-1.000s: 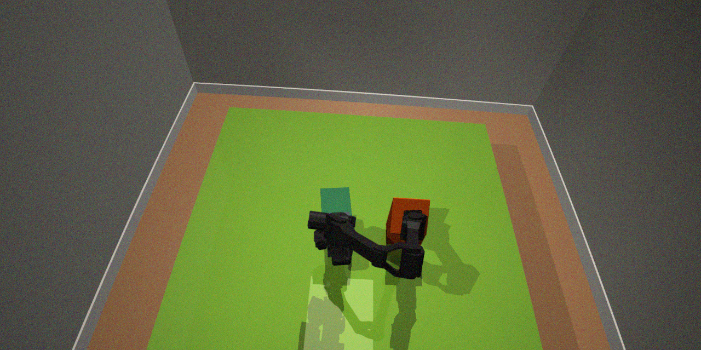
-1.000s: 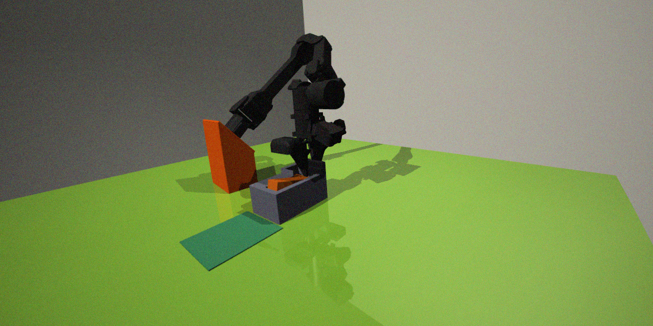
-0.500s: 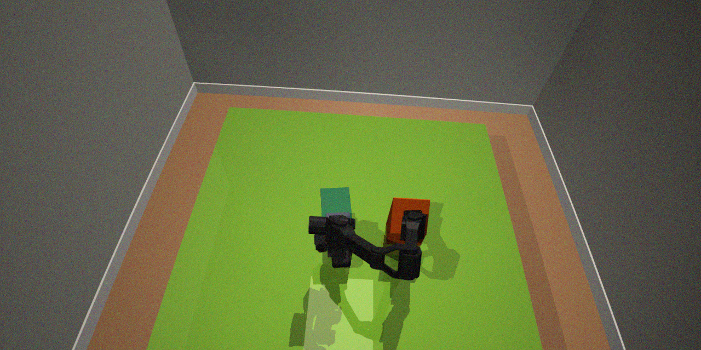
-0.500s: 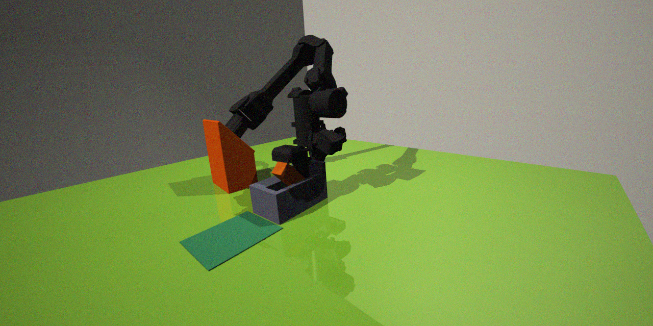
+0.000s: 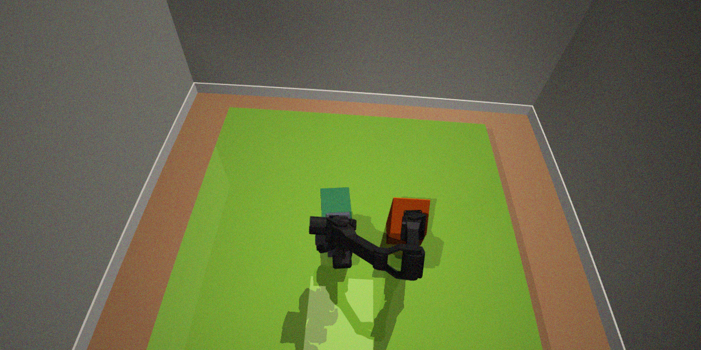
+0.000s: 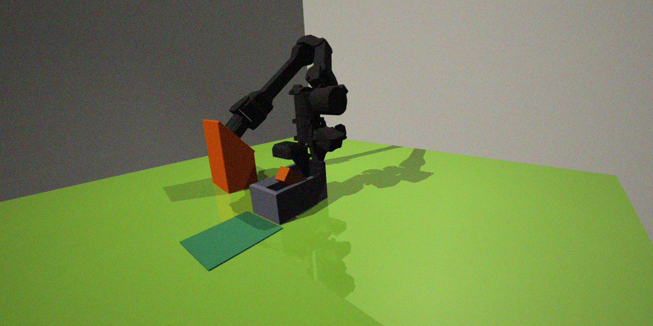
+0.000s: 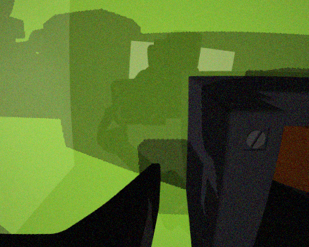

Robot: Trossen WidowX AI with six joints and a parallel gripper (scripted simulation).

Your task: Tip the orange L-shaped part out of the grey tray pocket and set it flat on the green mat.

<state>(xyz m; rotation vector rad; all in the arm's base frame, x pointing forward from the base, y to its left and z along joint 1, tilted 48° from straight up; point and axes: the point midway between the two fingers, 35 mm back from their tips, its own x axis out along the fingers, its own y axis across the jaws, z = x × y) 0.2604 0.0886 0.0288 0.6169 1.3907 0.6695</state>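
Right now the orange L-shaped part is 50 mm to the right of my gripper tip. The rest, counted from my gripper tip: mat 230 mm to the right, 60 mm below, 20 mm ahead.
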